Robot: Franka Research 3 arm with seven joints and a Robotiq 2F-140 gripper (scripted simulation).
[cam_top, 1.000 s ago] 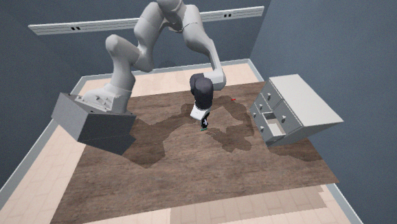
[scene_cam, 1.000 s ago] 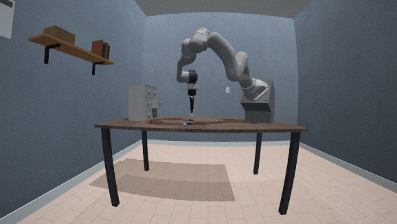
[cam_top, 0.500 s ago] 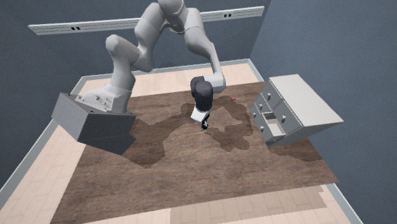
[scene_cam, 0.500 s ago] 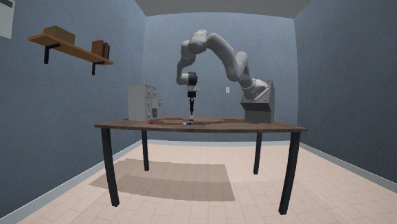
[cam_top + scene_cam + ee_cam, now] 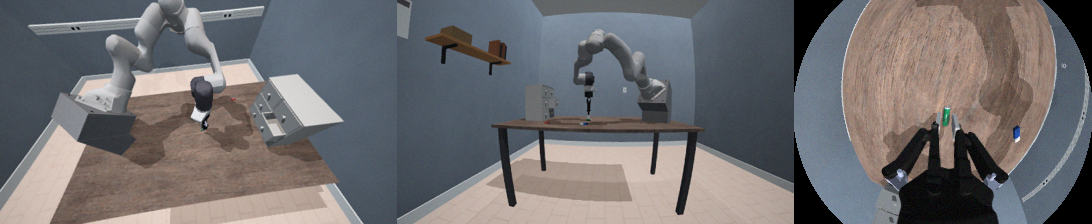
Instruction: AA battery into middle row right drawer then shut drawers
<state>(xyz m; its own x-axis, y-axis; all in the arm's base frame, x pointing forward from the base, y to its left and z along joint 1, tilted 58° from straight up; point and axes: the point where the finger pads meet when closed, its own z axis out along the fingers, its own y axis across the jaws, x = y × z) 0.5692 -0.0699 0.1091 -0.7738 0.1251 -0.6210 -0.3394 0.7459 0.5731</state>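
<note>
The green AA battery is 5 cm below my hand. Round my hand: small blue object 6 cm behind, 26 cm to the left, 5 cm below; then small red object 24 cm ahead, 32 cm to the left, 5 cm below.
</note>
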